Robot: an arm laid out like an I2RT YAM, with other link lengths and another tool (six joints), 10 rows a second.
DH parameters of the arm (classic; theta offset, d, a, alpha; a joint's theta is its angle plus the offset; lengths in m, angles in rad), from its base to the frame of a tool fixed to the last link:
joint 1: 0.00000 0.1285 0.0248 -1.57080
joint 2: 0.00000 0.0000 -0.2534 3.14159
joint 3: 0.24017 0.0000 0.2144 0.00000
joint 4: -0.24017 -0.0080 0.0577 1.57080
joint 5: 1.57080 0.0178 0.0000 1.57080
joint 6: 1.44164 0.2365 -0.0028 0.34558
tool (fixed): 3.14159 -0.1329 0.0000 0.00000
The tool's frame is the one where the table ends.
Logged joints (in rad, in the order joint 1, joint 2, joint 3, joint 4, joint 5, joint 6), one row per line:
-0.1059 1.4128 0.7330 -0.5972 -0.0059 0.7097
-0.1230 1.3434 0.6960 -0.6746 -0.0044 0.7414
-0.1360 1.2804 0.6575 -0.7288 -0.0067 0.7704
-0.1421 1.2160 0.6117 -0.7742 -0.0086 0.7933
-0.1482 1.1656 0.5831 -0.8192 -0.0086 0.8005
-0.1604 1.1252 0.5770 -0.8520 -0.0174 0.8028
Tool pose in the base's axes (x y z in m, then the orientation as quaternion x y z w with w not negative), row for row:
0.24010 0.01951 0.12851 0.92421 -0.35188 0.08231 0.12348
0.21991 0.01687 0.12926 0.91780 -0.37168 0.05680 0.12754
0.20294 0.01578 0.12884 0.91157 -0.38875 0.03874 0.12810
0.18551 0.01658 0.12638 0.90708 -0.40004 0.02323 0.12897
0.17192 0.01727 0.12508 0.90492 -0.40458 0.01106 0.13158
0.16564 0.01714 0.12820 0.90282 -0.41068 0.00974 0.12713
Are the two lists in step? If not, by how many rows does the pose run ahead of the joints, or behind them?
They are in step.
